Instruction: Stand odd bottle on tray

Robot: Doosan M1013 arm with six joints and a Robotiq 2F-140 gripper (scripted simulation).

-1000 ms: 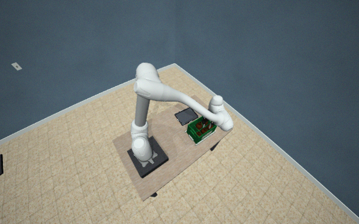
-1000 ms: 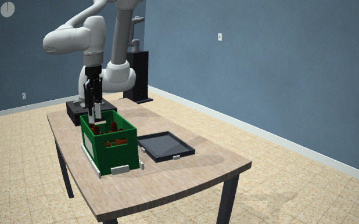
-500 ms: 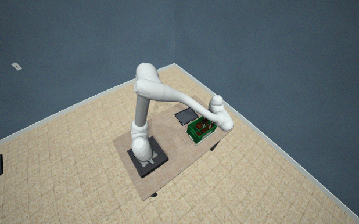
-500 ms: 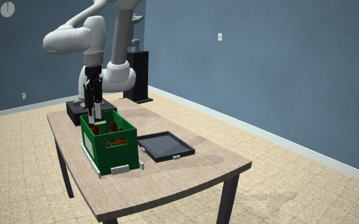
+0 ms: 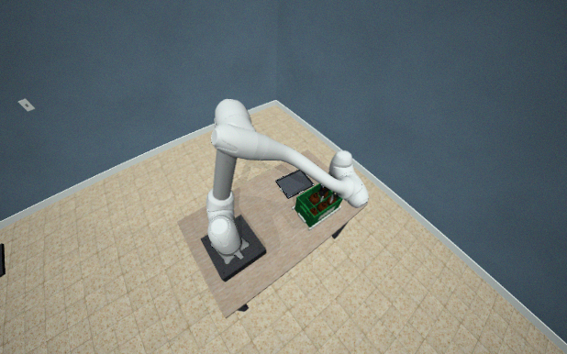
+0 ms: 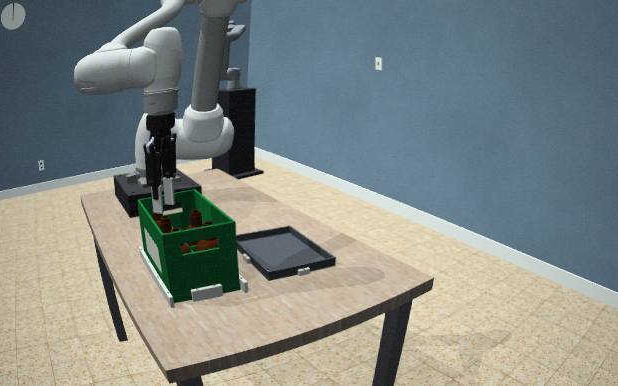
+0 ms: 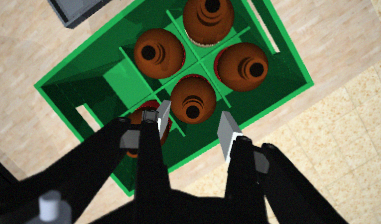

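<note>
My hand is 13 cm above the green crate, 4 cm to the right of it and 1 cm short of it. From my hand the other things lie so: dark tray 32 cm to the left, 20 cm below, 6 cm ahead; then brown bottle 13 cm below, 10 cm ahead, 7 cm to the left.
</note>
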